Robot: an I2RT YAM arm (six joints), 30 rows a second.
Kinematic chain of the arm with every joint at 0, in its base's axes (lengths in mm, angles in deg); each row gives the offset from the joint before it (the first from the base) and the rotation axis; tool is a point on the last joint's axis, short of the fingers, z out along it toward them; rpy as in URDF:
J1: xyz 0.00 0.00 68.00 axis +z
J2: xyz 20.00 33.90 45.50 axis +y
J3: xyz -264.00 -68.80 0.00 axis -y
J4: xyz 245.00 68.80 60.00 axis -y
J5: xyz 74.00 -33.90 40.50 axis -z
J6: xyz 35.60 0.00 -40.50 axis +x
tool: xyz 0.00 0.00 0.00 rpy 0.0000 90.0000 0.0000
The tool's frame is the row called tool.
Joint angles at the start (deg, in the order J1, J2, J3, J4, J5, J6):
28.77, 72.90, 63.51, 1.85, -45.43, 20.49
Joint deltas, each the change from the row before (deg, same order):
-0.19, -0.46, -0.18, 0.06, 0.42, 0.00
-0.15, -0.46, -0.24, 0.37, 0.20, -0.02
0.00, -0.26, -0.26, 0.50, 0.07, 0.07
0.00, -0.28, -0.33, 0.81, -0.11, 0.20
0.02, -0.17, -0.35, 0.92, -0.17, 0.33
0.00, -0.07, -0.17, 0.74, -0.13, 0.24
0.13, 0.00, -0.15, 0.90, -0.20, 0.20
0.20, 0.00, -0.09, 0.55, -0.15, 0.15
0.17, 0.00, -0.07, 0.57, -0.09, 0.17
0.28, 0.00, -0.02, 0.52, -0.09, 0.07
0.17, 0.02, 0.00, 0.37, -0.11, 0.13
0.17, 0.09, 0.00, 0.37, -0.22, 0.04
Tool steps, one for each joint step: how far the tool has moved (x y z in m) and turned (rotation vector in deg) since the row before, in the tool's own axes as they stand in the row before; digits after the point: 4 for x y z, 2 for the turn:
-0.0007, 0.0008, -0.0022, 0.48, -0.45, -0.22
-0.0007, 0.0011, -0.0020, 0.18, -0.53, -0.42
-0.0001, 0.0008, -0.0008, -0.06, -0.36, -0.28
-0.0002, 0.0010, -0.0008, -0.29, -0.47, -0.34
0.0000, 0.0006, -0.0004, -0.36, -0.42, -0.19
-0.0004, 0.0004, -0.0002, -0.28, -0.37, -0.21
-0.0004, 0.0008, 0.0005, -0.50, -0.37, -0.34
-0.0001, 0.0009, 0.0007, -0.44, -0.16, -0.18
-0.0003, 0.0008, 0.0006, -0.37, -0.22, -0.19
-0.0003, 0.0013, 0.0009, -0.47, -0.18, -0.29
-0.0003, 0.0008, 0.0006, -0.35, -0.12, -0.12
0.0000, 0.0005, 0.0009, -0.43, -0.03, -0.16

